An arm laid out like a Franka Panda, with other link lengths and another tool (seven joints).
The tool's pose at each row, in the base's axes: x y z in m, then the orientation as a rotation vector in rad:
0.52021, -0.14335, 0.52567, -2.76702, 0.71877, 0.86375
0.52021, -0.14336, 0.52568, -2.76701, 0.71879, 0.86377
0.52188, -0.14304, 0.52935, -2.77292, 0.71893, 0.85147
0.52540, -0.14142, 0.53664, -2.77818, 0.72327, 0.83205
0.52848, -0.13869, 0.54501, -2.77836, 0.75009, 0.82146
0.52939, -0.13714, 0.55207, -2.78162, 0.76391, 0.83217
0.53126, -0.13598, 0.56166, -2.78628, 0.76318, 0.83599
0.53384, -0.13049, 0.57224, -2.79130, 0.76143, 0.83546
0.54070, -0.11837, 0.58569, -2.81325, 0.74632, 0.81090
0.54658, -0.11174, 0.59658, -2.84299, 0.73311, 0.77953
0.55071, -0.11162, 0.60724, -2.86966, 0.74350, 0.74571
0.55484, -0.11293, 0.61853, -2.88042, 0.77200, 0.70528
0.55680, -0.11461, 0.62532, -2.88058, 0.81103, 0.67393
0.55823, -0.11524, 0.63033, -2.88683, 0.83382, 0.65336
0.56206, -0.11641, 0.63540, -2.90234, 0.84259, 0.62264
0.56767, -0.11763, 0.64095, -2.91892, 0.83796, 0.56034
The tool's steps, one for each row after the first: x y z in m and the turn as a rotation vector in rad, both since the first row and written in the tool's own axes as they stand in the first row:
0.00000, 0.00001, -0.00001, 0.00000, -0.00001, 0.00002
-0.00102, -0.00110, -0.00376, -0.00005, 0.00917, -0.00094
-0.00329, -0.00427, -0.01104, 0.00321, 0.02248, 0.00002
-0.00694, -0.00819, -0.01868, 0.00667, 0.03127, 0.01701
-0.01092, -0.01003, -0.02449, -0.00092, 0.02811, 0.02808
-0.01551, -0.01200, -0.03297, -0.00649, 0.02777, 0.02848
-0.02187, -0.01810, -0.04140, -0.01058, 0.02986, 0.02767
-0.02944, -0.03209, -0.05244, -0.01944, 0.05046, 0.01637
-0.03406, -0.04080, -0.06244, -0.03292, 0.07801, 0.00650
-0.03722, -0.04297, -0.07321, -0.04385, 0.10799, 0.01216
-0.04016, -0.04389, -0.08490, -0.03943, 0.13739, 0.02771
-0.04195, -0.04341, -0.09192, -0.03003, 0.15894, 0.05050
-0.04353, -0.04359, -0.09693, -0.02959, 0.17508, 0.06421
-0.04320, -0.04446, -0.10332, -0.03346, 0.19883, 0.06832
-0.04185, -0.04616, -0.11100, -0.02767, 0.23962, 0.06052

